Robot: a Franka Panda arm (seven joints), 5 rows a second.
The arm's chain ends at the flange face. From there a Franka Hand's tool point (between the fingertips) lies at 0.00 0.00 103.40 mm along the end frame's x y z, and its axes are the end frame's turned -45 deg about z.
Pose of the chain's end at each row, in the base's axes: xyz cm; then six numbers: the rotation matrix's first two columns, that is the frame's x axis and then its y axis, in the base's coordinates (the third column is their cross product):
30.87 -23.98 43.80 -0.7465 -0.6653 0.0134 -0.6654 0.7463 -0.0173
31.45 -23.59 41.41 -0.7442 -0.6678 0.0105 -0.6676 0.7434 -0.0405
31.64 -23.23 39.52 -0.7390 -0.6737 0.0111 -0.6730 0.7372 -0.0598
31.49 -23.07 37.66 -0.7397 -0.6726 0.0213 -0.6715 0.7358 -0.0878
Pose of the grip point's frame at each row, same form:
30.89 -24.21 33.46 -0.0573 -0.9982 0.0217 -0.9984 0.0573 -0.0028
31.65 -23.97 31.08 -0.0542 -0.9979 0.0361 -0.9983 0.0535 -0.0212
31.97 -23.76 29.20 -0.0467 -0.9977 0.0501 -0.9984 0.0449 -0.0344
31.94 -23.89 27.36 -0.0482 -0.9959 0.0771 -0.9979 0.0447 -0.0470

